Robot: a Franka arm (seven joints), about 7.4 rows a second.
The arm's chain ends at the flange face. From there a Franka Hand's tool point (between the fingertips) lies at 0.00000 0.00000 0.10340 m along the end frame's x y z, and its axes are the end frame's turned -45 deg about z.
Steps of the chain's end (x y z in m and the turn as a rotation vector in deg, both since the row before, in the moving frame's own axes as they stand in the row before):
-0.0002 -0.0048 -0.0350 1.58 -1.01 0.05
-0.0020 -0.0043 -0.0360 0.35 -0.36 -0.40
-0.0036 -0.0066 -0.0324 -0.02 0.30 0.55
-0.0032 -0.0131 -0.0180 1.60 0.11 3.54
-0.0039 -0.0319 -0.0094 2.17 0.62 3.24
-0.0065 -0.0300 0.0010 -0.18 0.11 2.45
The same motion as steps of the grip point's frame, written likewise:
0.0040 -0.0068 -0.0351 1.83 0.40 0.05
0.0016 -0.0054 -0.0360 0.50 -0.01 -0.40
0.0025 -0.0068 -0.0324 -0.23 0.20 0.55
0.0092 -0.0134 -0.0180 1.05 1.21 3.54
0.0234 -0.0272 -0.0095 1.10 1.97 3.24
0.0165 -0.0254 0.0010 -0.21 -0.05 2.45

